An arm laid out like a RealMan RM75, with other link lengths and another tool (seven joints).
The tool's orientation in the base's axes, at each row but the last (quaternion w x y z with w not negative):
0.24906, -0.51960, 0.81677, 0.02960
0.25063, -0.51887, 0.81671, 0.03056
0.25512, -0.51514, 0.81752, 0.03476
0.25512, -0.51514, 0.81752, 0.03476
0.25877, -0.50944, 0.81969, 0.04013
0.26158, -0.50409, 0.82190, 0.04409
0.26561, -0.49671, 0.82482, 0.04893
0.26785, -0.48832, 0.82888, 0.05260
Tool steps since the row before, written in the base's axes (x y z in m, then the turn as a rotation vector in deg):
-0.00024, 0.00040, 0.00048, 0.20, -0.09, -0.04
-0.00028, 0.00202, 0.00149, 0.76, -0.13, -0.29
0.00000, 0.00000, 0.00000, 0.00, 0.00, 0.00
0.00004, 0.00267, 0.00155, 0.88, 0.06, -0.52
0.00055, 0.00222, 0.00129, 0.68, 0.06, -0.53
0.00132, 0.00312, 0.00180, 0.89, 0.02, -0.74
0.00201, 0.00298, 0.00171, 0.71, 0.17, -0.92
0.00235, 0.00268, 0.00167, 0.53, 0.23, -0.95
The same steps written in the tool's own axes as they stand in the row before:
-0.00046, 0.00029, -0.00039, 0.03, -0.21, 0.08
-0.00224, 0.00086, -0.00078, -0.02, -0.65, 0.50
0.00000, 0.00000, 0.00000, 0.00, 0.00, 0.00
-0.00292, 0.00089, -0.00048, -0.11, -0.62, 0.81
-0.00260, 0.00033, -0.00017, -0.04, -0.45, 0.74
-0.00384, 0.00005, 0.00001, 0.02, -0.61, 0.99
-0.00393, -0.00052, 0.00035, 0.05, -0.35, 1.12
-0.00381, -0.00087, 0.00044, 0.09, -0.16, 1.10

